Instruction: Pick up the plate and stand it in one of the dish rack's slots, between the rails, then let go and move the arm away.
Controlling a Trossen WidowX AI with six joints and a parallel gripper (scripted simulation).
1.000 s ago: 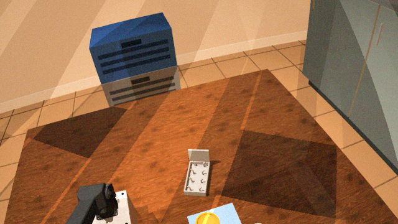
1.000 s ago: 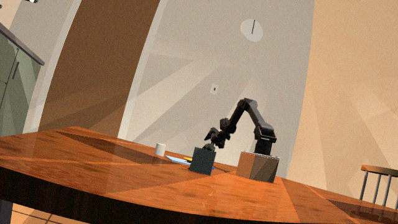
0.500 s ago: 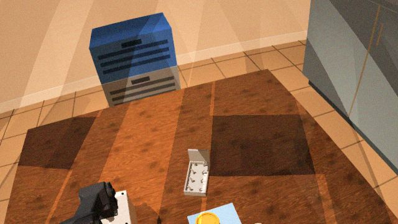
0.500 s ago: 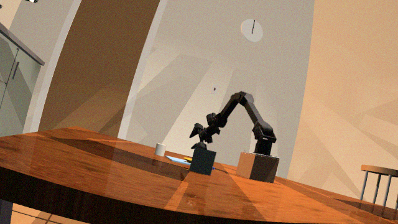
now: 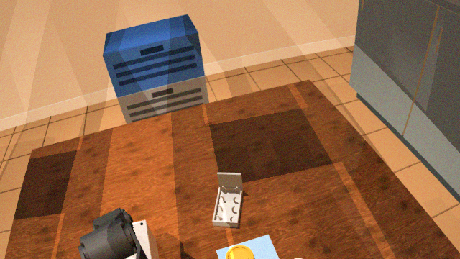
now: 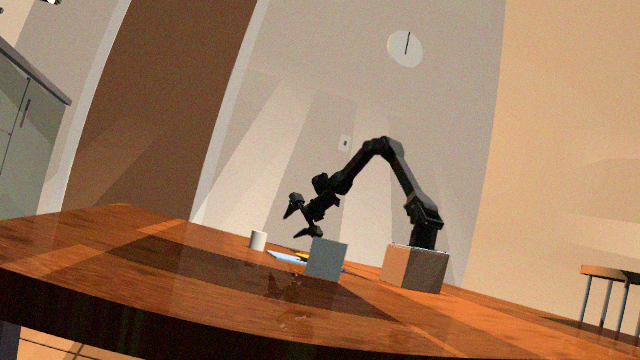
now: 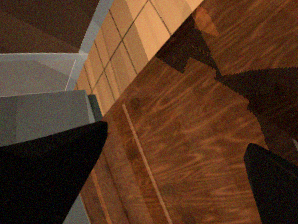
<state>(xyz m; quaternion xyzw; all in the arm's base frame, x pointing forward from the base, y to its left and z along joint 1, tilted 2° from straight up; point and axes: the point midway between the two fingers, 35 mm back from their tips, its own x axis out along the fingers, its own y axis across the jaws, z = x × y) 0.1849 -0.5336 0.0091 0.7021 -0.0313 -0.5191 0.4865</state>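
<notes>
My gripper tip is 7 cm short of the yellow plate, 46 cm to the right of it and 6 cm above it. The rest, counted from my gripper tip: blue spoon 2 cm behind, 44 cm to the left, 7 cm below; white cup 19 cm ahead, 36 cm to the left, 5 cm below; light blue mat 10 cm ahead, 44 cm to the left, 7 cm below.
</notes>
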